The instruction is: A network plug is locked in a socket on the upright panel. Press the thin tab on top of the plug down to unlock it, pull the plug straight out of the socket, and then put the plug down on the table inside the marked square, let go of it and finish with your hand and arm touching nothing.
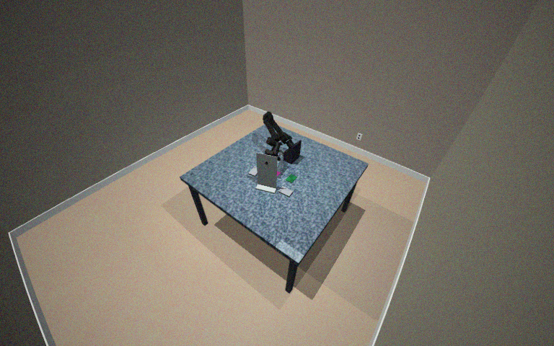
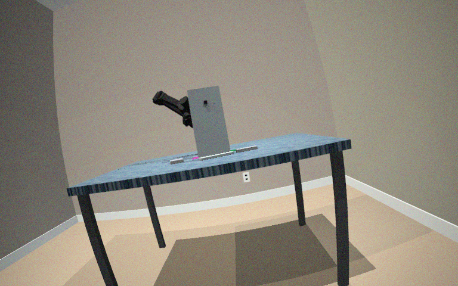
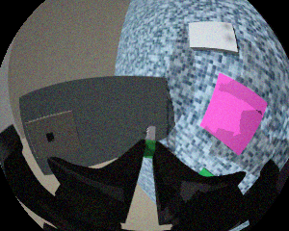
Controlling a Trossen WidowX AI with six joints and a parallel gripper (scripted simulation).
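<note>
Now: gripper tip 150 mm above the magenta patch, 60 mm past it and 20 mm to the left of it. From my gripper tip the other things lie so: network plug (right at my gripper tip); then grey upright panel (120 mm ahead, 30 mm to the left, 10 mm above).
</note>
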